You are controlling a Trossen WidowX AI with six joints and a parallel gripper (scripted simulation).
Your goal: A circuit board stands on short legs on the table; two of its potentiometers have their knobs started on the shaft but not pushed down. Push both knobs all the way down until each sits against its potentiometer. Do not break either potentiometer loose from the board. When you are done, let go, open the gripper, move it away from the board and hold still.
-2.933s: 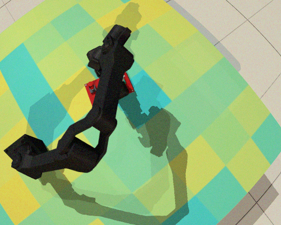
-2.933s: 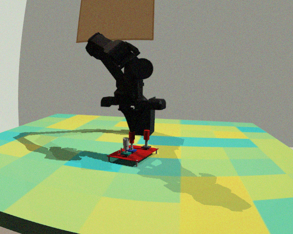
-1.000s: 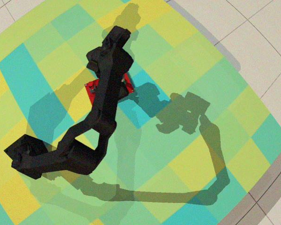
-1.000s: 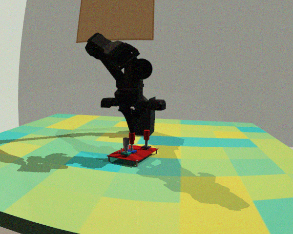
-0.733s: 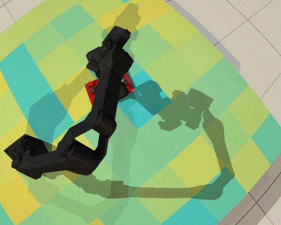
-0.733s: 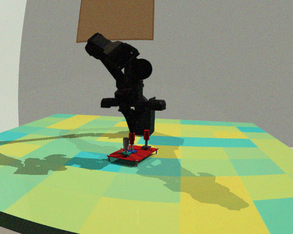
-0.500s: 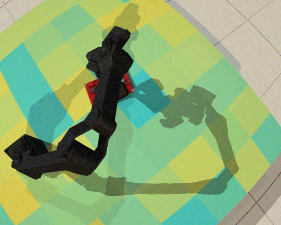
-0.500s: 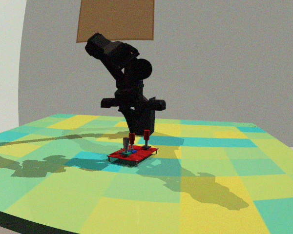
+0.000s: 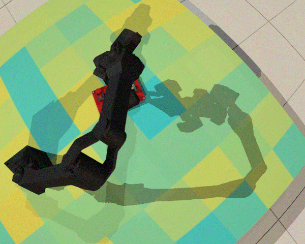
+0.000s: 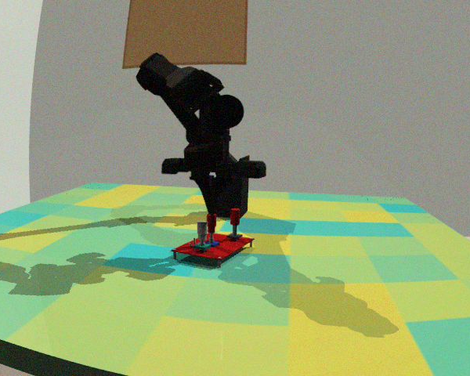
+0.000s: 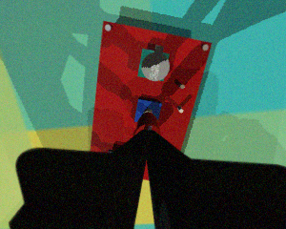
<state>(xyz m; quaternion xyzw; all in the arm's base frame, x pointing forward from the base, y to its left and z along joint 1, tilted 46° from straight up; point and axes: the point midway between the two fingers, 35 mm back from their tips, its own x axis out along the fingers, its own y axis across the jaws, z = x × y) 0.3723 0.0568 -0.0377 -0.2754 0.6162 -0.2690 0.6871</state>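
Right now my gripper tip is 10 mm above the red knob. Round my gripper tip: grey knob: 50 mm ahead, 20 mm below.
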